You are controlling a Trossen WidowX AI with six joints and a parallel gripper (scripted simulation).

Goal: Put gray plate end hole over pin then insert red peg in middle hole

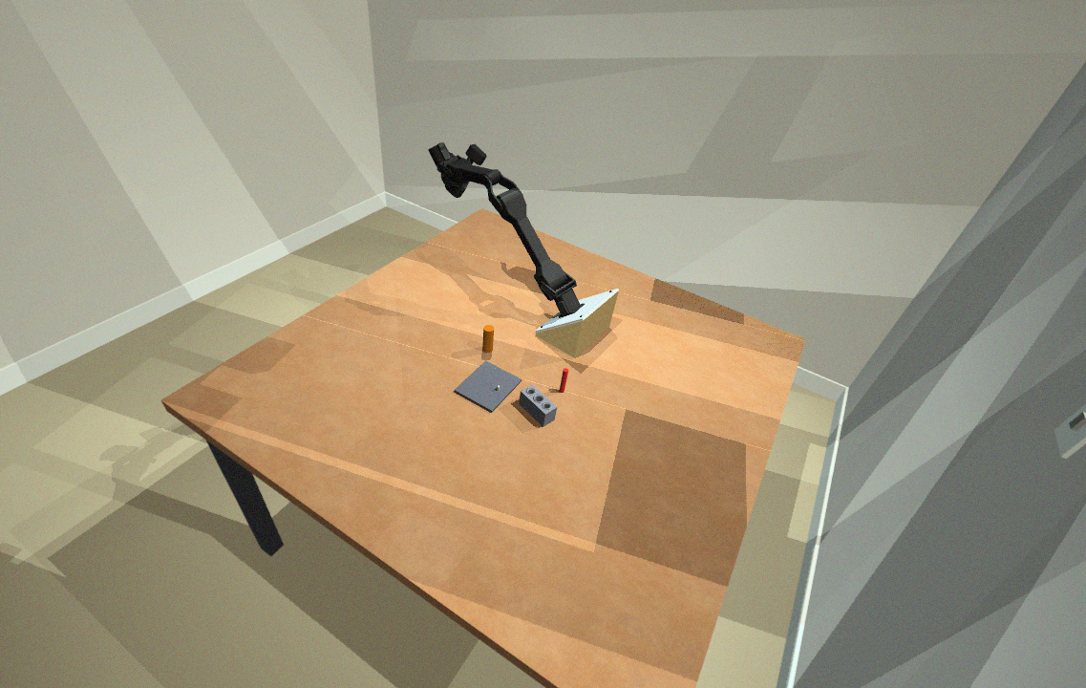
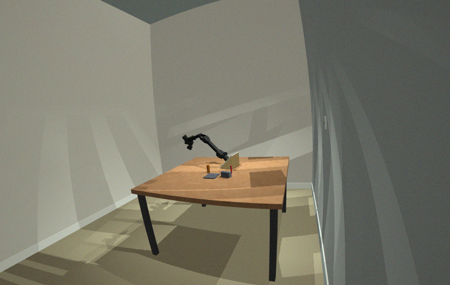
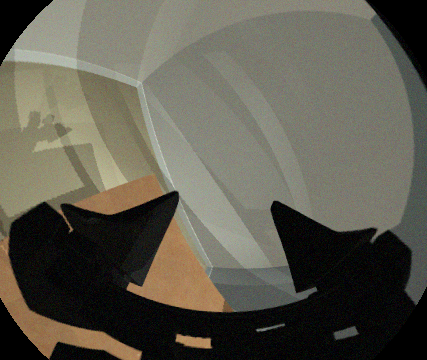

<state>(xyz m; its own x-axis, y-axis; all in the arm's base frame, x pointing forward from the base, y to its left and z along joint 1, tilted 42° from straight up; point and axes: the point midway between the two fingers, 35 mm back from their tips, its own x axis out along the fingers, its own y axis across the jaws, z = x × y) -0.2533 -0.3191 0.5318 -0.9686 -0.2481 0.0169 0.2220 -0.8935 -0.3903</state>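
My gripper tip is now 640 mm short of the gray plate, 700 mm to the right of it and 190 mm above it. Round my gripper tip: base (640 mm ahead, 570 mm to the left, 220 mm below); then red peg (540 mm ahead, 720 mm to the left, 190 mm below); then orange cylinder (530 mm ahead, 460 mm to the left, 190 mm below).
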